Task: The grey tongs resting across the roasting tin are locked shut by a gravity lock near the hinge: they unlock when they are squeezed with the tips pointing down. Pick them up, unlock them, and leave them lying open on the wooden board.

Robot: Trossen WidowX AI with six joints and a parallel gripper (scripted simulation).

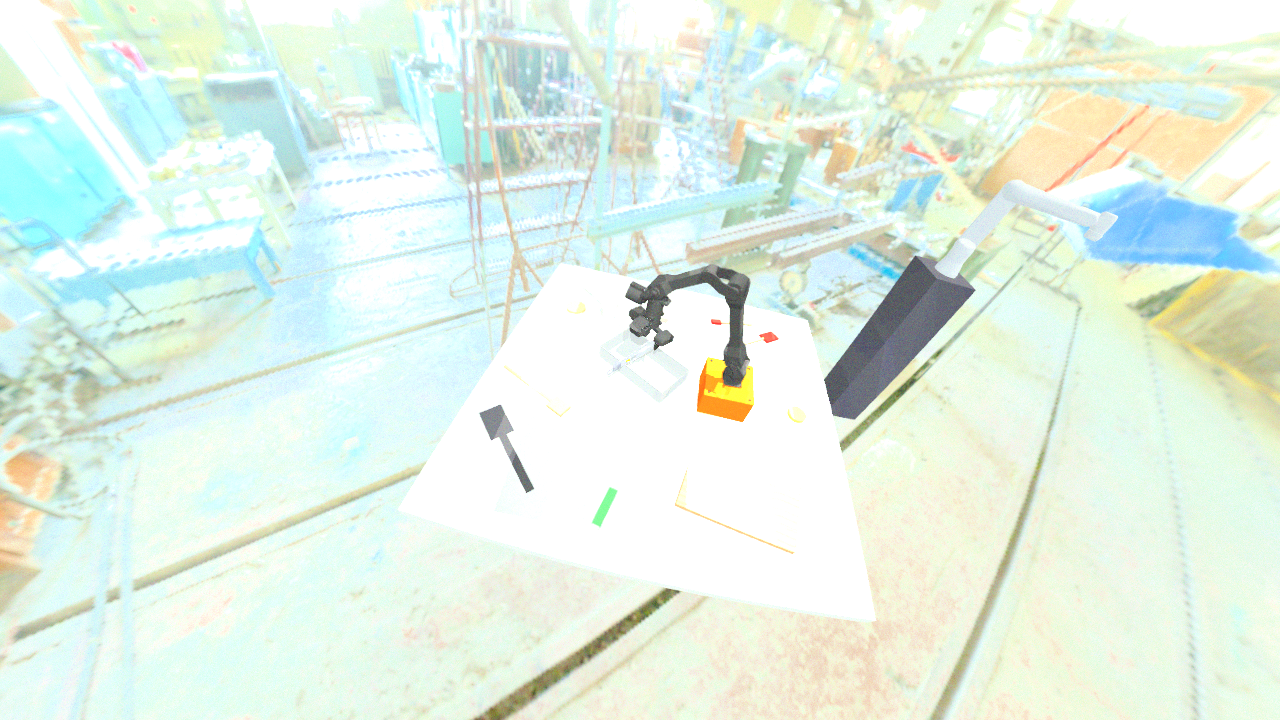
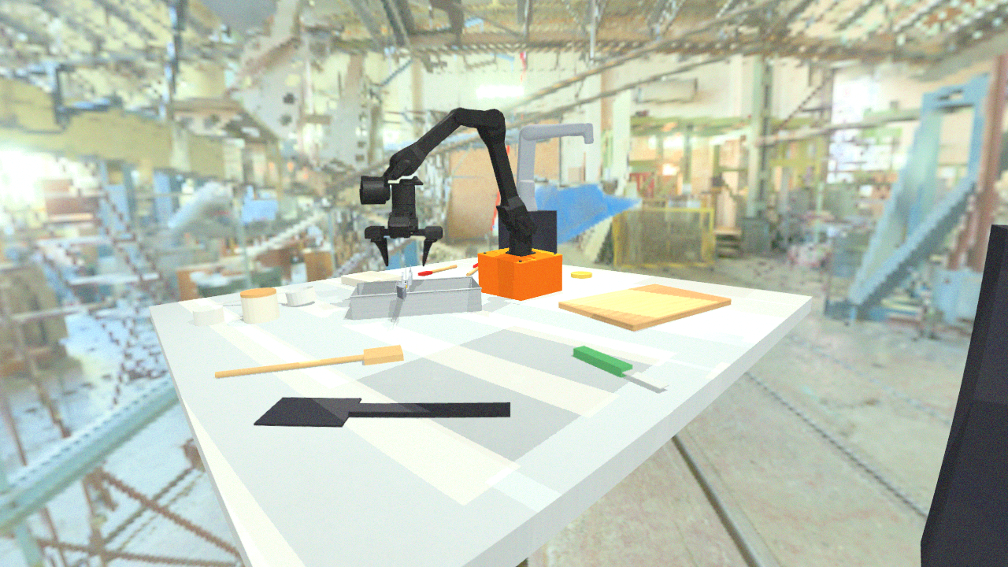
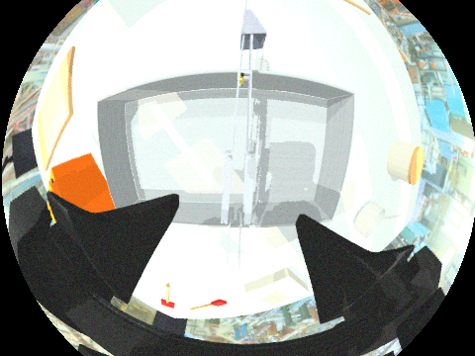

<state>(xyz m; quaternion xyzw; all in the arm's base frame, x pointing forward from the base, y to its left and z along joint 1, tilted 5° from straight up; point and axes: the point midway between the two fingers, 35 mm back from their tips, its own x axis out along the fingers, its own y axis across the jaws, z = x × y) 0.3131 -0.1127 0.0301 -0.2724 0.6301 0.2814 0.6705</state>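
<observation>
My gripper tip is now 70 mm above the grey roasting tin and 40 mm to the right of it. The rest, counted from my gripper tip: wooden board: 470 mm to the left, 370 mm behind, 90 mm below; then green-handled tool: 630 mm to the left, 90 mm below, 40 mm ahead; then black spatula: 450 mm to the left, 370 mm ahead, 100 mm below.
</observation>
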